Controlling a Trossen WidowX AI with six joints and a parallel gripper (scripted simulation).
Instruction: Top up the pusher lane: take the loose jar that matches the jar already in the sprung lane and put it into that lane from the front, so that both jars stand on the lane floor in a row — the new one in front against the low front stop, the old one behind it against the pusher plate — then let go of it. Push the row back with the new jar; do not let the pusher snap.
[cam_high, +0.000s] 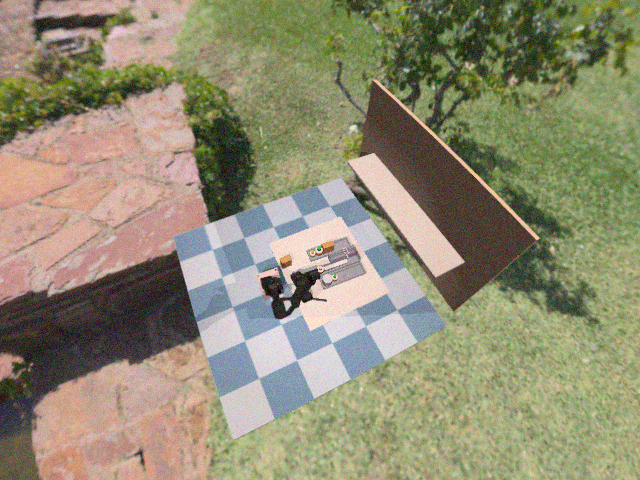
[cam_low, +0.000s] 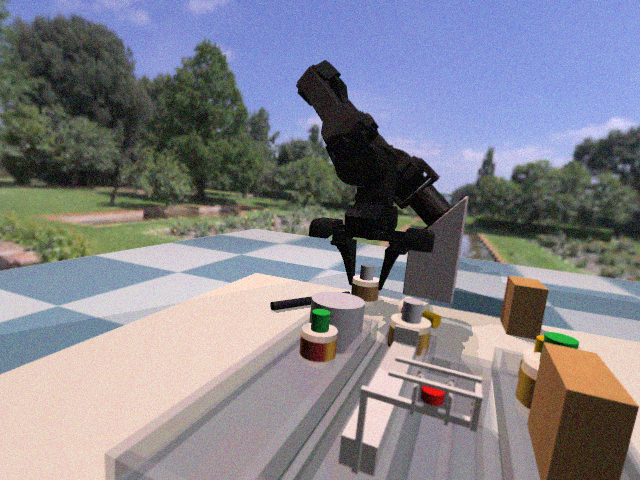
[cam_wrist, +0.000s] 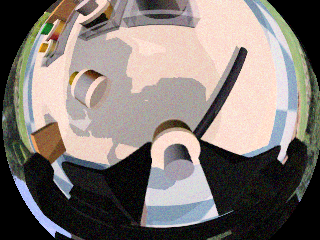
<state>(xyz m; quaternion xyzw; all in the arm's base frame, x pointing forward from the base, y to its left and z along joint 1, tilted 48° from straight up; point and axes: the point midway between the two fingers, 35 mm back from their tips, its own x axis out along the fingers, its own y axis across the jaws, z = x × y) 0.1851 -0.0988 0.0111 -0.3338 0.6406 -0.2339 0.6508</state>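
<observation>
My gripper tip is 17 cm short of the grey cylinder and 3 cm to the right of it. From my gripper tip the other things lie so: black rod: 6 cm ahead, 6 cm to the right, 2 cm below.
</observation>
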